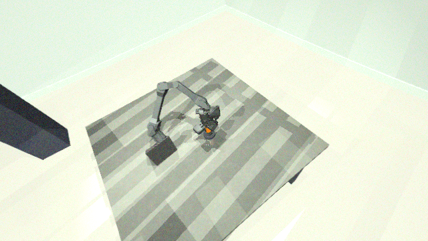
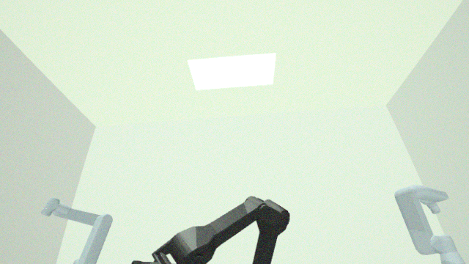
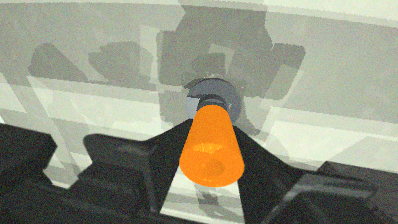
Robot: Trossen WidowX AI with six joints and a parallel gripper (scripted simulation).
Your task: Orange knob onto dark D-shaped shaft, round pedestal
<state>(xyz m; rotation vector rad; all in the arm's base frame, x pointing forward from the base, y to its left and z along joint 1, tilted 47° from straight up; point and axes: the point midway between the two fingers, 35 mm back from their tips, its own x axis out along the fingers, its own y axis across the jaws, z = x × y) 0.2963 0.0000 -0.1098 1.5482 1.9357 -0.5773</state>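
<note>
The orange knob lies 2 cm above my gripper tip. Also, from my gripper tip: round pedestal: 4 cm below.
</note>
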